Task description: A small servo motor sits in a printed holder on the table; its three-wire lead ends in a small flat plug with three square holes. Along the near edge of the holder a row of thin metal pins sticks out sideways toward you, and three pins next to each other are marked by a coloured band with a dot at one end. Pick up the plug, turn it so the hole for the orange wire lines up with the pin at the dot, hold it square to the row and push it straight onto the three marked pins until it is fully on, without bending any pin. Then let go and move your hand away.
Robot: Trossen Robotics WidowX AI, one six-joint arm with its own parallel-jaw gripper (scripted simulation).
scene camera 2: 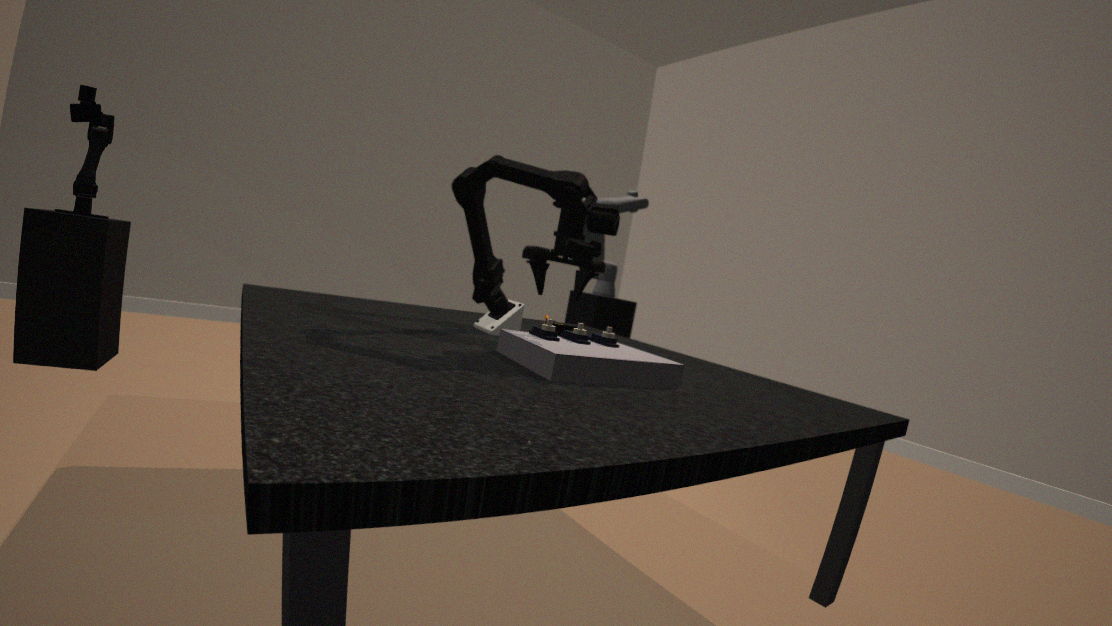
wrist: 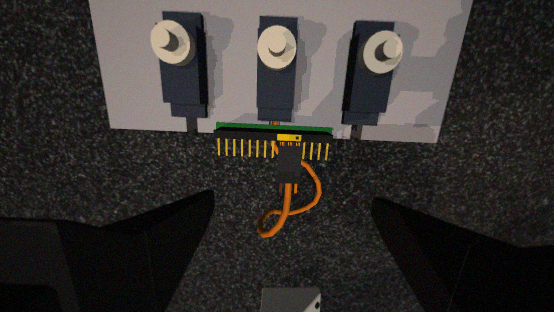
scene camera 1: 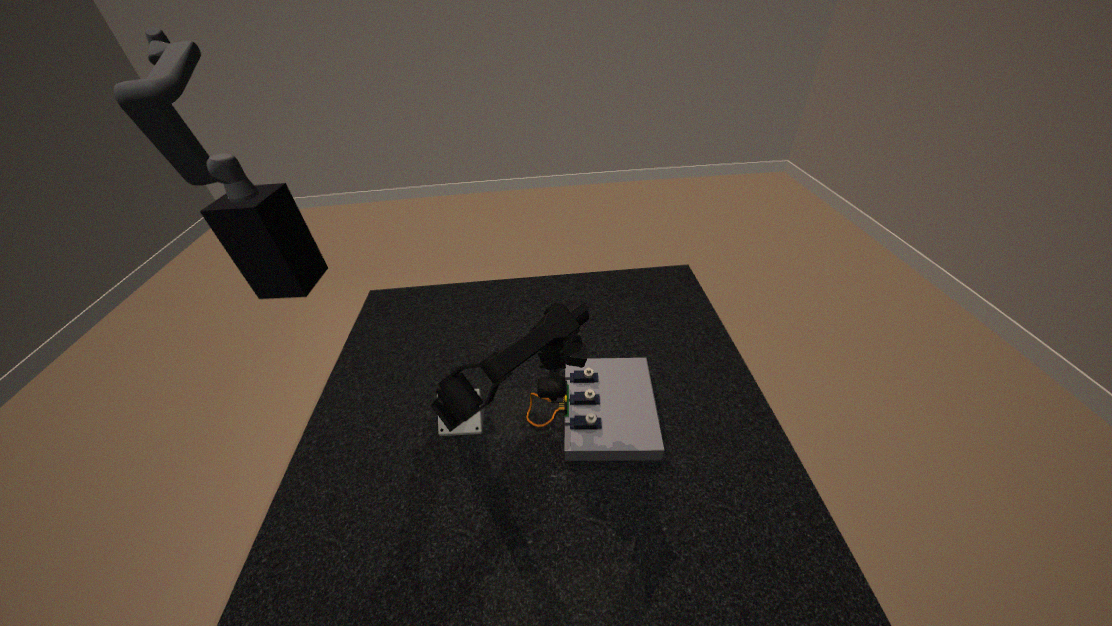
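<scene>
Grey holder [scene camera 1: 630, 431] and servo [wrist: 277, 36] visible. My gripper [scene camera 2: 558, 297], [wrist: 293, 201], [scene camera 1: 554, 385] is open, holding nothing.
</scene>
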